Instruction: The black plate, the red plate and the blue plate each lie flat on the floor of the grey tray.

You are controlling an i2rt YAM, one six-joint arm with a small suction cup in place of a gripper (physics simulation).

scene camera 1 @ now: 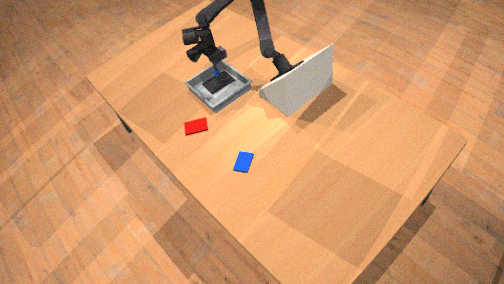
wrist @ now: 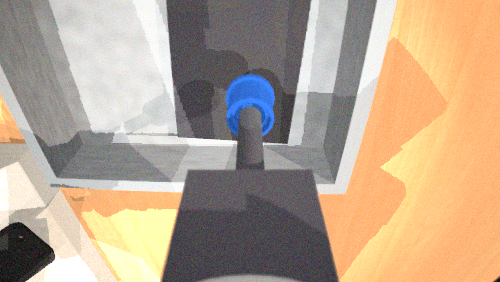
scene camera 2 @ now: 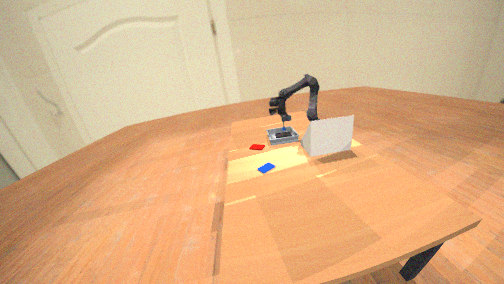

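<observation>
The black plate lies flat in the grey tray, with tray floor showing on both sides of it in the wrist view. My suction cup is blue, holds nothing and hangs a little above the plate near one end. The red plate lies flat on the table beside the tray. The blue plate lies flat on the table, farther from the tray. Neither shows in the wrist view.
A pale slanted panel stands on the table beside the tray, close to the arm's base. In the wrist view a black part shows at the lower left. The tray's raised walls surround the black plate.
</observation>
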